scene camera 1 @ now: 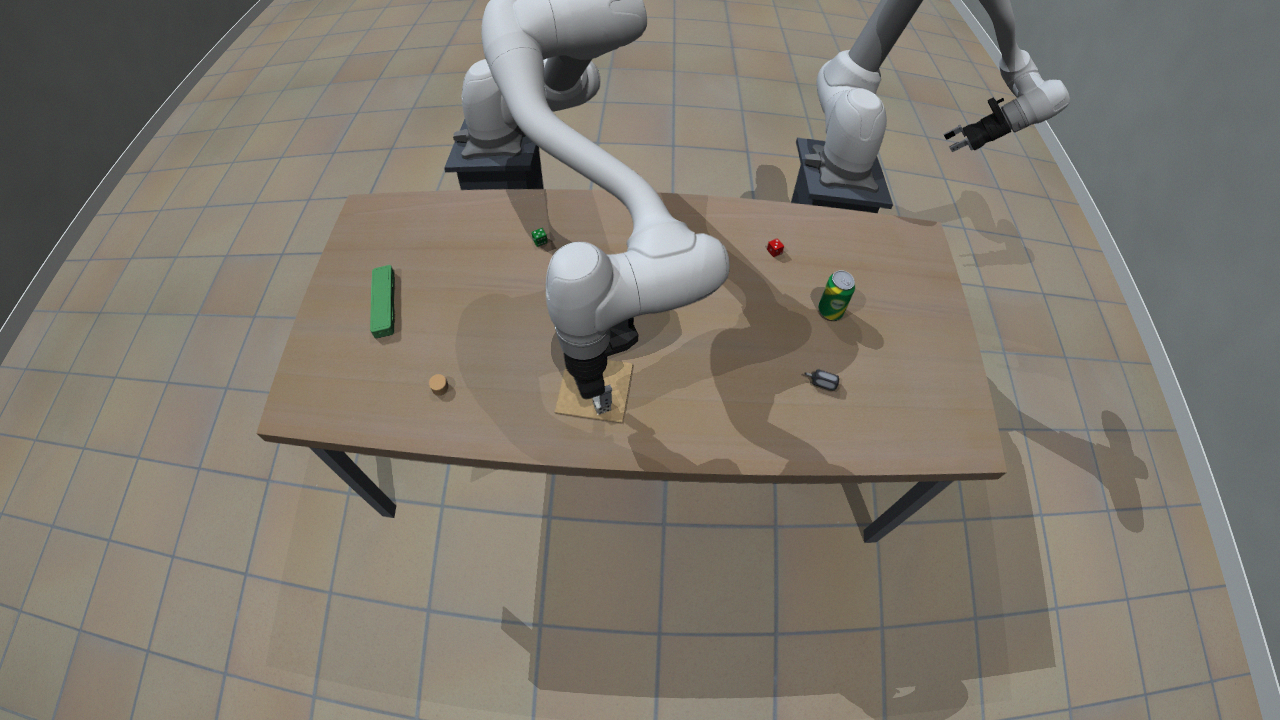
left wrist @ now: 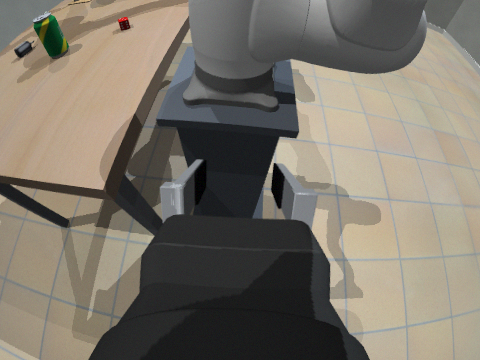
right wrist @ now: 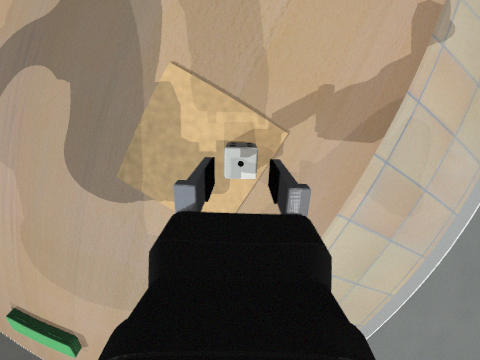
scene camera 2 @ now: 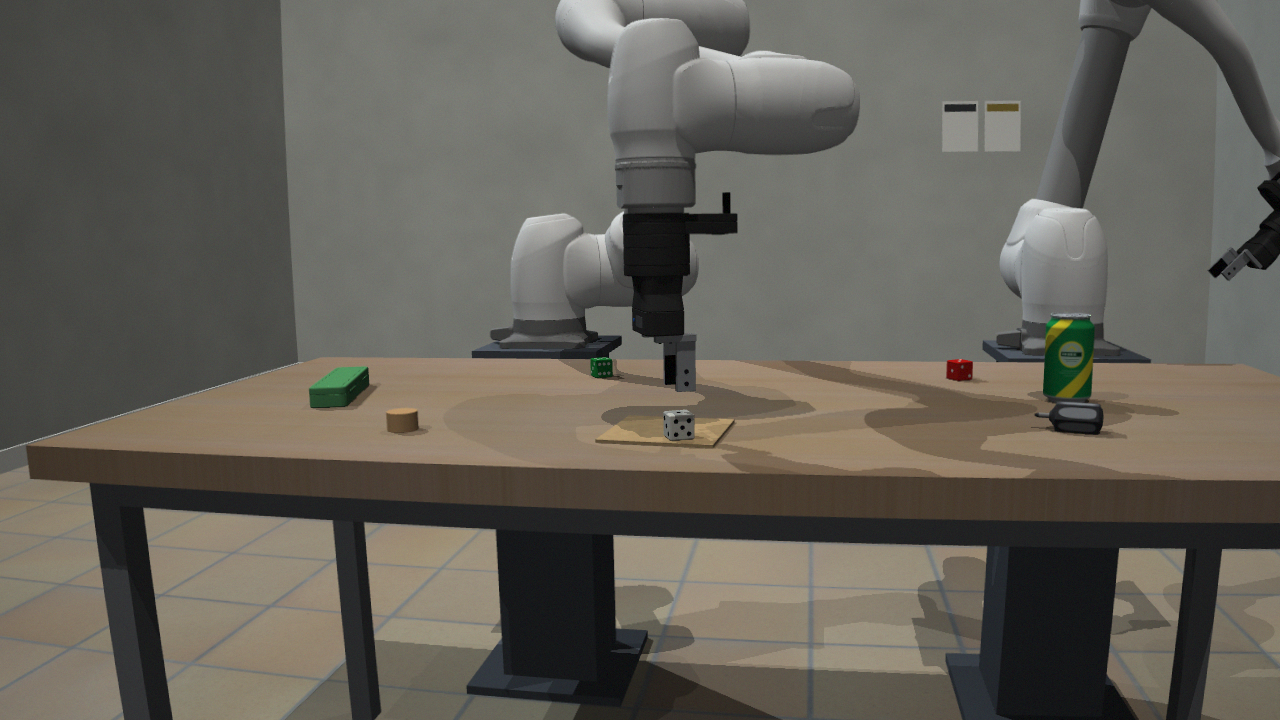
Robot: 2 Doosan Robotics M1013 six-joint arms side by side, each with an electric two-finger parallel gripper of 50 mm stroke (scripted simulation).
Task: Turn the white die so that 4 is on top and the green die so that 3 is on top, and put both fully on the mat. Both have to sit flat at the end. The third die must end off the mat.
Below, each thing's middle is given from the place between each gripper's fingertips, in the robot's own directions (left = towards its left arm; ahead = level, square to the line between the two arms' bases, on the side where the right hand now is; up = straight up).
My right hand [scene camera 2: 679, 387] is 6 cm above the white die [scene camera 2: 679, 424]. From my right hand the other things lie so: tan mat [scene camera 2: 637, 430]: 8 cm below, 4 cm behind, 2 cm to the right; then wooden disc [scene camera 2: 401, 420]: 36 cm to the right, 7 cm below, 1 cm behind; then dark grey object [scene camera 2: 1087, 418]: 46 cm to the left, 11 cm behind, 6 cm below.
Now: the can [scene camera 2: 1069, 341] 590 mm ahead of my left hand [scene camera 2: 1218, 275], 430 mm to the right of it and 100 mm below it. Round my left hand: tan mat 850 mm ahead, 950 mm to the right, 160 mm below; white die 900 mm ahead, 930 mm to the right, 140 mm below; dark grey object 790 mm ahead, 470 mm to the right, 140 mm below.
